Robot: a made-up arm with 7 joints. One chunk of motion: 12 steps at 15 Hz.
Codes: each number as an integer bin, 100 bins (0 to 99) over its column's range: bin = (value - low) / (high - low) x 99, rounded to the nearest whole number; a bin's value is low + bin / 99 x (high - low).
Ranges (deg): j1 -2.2..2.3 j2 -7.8..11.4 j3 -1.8..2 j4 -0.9..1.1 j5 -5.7..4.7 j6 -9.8..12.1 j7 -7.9..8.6
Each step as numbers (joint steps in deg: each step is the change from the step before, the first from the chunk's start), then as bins.
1 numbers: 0.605 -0.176 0.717 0.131 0.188 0.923 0.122
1 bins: 62 39 66 51 56 48 48
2 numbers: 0.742 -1.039 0.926 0.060 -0.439 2.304 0.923
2 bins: 65 35 71 48 50 55 53
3 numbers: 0.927 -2.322 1.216 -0.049 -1.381 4.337 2.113
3 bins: 69 28 79 42 41 64 60
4 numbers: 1.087 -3.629 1.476 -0.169 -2.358 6.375 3.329
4 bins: 72 22 85 36 32 73 67
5 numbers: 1.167 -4.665 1.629 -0.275 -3.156 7.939 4.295
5 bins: 74 16 89 31 24 80 73
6 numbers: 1.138 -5.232 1.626 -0.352 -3.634 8.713 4.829
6 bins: 73 13 89 27 20 84 76
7 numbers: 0.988 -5.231 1.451 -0.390 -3.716 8.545 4.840
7 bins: 70 13 85 25 19 83 76
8 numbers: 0.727 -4.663 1.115 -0.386 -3.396 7.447 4.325
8 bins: 64 16 76 25 22 78 73
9 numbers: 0.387 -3.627 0.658 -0.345 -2.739 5.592 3.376
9 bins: 57 22 64 27 28 70 68
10 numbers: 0.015 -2.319 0.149 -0.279 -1.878 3.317 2.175
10 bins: 49 28 51 31 36 59 60
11 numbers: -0.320 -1.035 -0.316 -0.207 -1.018 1.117 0.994
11 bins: 41 35 39 34 45 49 53
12 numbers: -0.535 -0.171 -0.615 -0.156 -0.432 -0.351 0.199
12 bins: 37 39 31 37 50 43 49
